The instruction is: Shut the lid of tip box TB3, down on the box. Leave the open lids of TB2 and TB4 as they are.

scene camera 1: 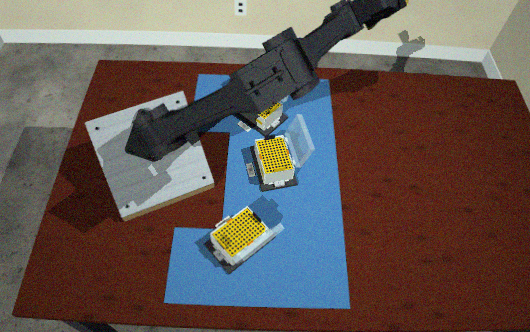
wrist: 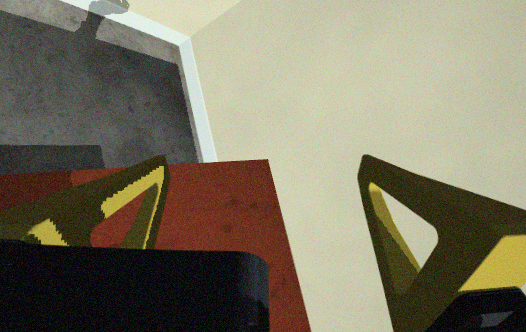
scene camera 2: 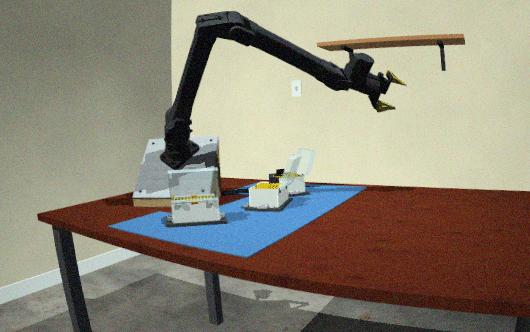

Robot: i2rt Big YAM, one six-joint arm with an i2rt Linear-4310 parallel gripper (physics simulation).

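Places are measured from the arm's base along level axes (x ahead, y left, z up), in millimetres.
Pixels of known places: gripper, fingertip midpoint: [wrist: 263,165] [scene camera 2: 400,96]; arm's base, link origin: [scene camera 1: 147,135] [scene camera 2: 179,154].
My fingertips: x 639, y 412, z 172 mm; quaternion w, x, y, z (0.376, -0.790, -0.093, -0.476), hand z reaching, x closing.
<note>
For each thing: its middle in the pictures, then the offset to it from my fingertips. "spot": a spot on its surface instead. Level surfaces: height alone.
- front box, body centre: [scene camera 1: 236,232] [scene camera 2: 194,207] dx -384, dy -607, dz -289 mm
- middle box, body centre: [scene camera 1: 269,160] [scene camera 2: 265,194] dx -317, dy -376, dz -289 mm
- clear lid, surface spot: [scene camera 1: 301,141] spot: dx -235, dy -353, dz -219 mm
- back box, body centre: [scene camera 1: 259,100] [scene camera 2: 286,173] dx -365, dy -181, dz -258 mm
- far box, body centre: [scene camera 1: 256,109] [scene camera 2: 283,183] dx -372, dy -191, dz -289 mm
- blue mat, surface height: dz -322 mm
- dark red table, surface height: dz -325 mm
Three tip boxes with yellow, dotted tops stand on the blue mat; their labels are not readable, so I cannot tell which is TB3. The front box [scene camera 1: 238,233] [scene camera 2: 195,212] has its pale lid [scene camera 2: 194,181] raised. The middle box [scene camera 1: 274,159] [scene camera 2: 268,197] has a clear lid [scene camera 1: 301,141] standing open on its right in scene camera 1. The back box [scene camera 1: 270,116] is partly hidden by the arm. Raised lids also overlap near the far box [scene camera 2: 298,185] in scene camera 2. My gripper [scene camera 2: 400,96] [wrist: 263,165] is open and empty, high and far from the boxes.
The arm base stands on a pale mounting board [scene camera 1: 187,172] [scene camera 2: 150,170] at the left. The arm stretches over the back of the blue mat [scene camera 1: 310,260] [scene camera 2: 235,240]. A wooden wall shelf [scene camera 2: 390,42] shows behind the gripper. The dark red table [scene camera 1: 430,200] [scene camera 2: 425,235] [wrist: 225,210] carries everything.
</note>
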